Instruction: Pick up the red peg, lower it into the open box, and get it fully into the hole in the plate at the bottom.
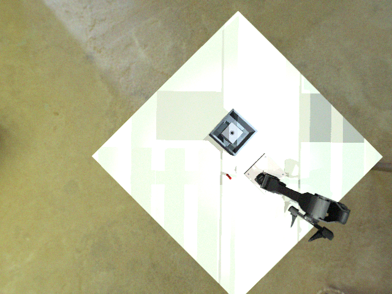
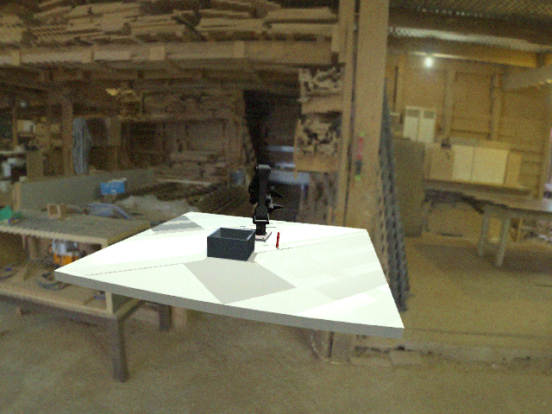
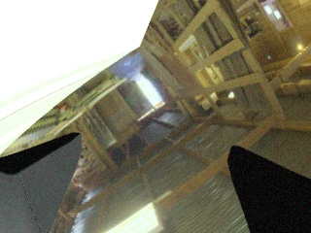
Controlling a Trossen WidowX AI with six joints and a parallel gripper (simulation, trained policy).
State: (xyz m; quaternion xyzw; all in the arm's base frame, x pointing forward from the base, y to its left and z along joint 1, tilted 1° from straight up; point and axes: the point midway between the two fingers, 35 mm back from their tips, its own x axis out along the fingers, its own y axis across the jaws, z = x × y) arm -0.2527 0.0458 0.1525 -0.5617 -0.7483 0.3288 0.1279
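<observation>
The red peg is 420 mm ahead of my gripper tip, 60 mm to the left of it and 130 mm below it. From my gripper tip the other things lie so: dark box (600 mm ahead, 140 mm to the right, 140 mm below).
</observation>
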